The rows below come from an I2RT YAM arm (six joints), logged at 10 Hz.
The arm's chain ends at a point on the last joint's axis. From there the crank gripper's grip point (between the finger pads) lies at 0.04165 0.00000 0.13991 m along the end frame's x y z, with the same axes.
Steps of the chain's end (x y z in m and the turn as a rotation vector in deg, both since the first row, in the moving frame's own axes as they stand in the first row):
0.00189 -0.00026 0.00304 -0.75 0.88 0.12
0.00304 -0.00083 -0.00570 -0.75 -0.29 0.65
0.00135 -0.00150 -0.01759 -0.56 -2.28 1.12
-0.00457 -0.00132 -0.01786 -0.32 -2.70 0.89
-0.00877 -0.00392 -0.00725 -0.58 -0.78 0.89
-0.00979 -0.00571 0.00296 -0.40 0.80 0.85
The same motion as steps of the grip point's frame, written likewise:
0.00403 0.00166 0.00237 -0.75 0.88 0.12
0.00232 0.00147 -0.00551 -0.75 -0.29 0.65
-0.00427 0.00063 -0.01605 -0.56 -2.28 1.12
-0.01122 0.00006 -0.01606 -0.32 -2.70 0.89
-0.01069 -0.00187 -0.00671 -0.58 -0.78 0.89
-0.00785 -0.00410 0.00236 -0.40 0.80 0.85

